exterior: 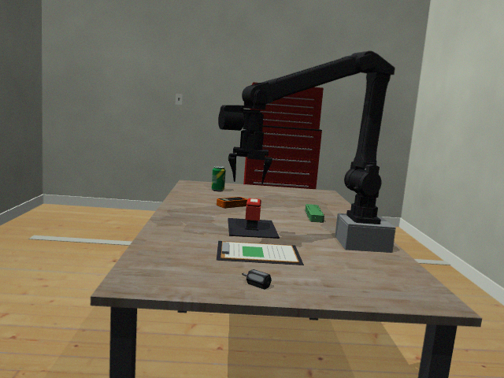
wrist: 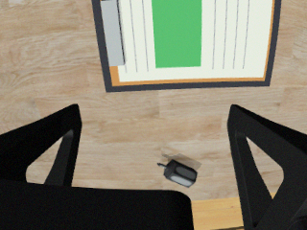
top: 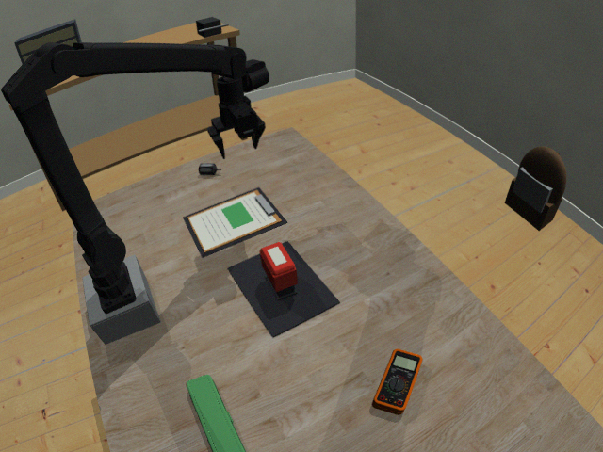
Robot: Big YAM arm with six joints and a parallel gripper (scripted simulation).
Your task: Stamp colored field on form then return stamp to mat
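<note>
Now: hand 40 mm past the red stamp, 260 mm to the left of it and 170 mm above it. From my hand the other things lie so: small black cylinder 20 mm behind, 270 mm to the left, 200 mm below; dark mat 40 mm behind, 260 mm to the right, 220 mm below; clipboard 30 mm behind, 20 mm to the left, 210 mm below.
</note>
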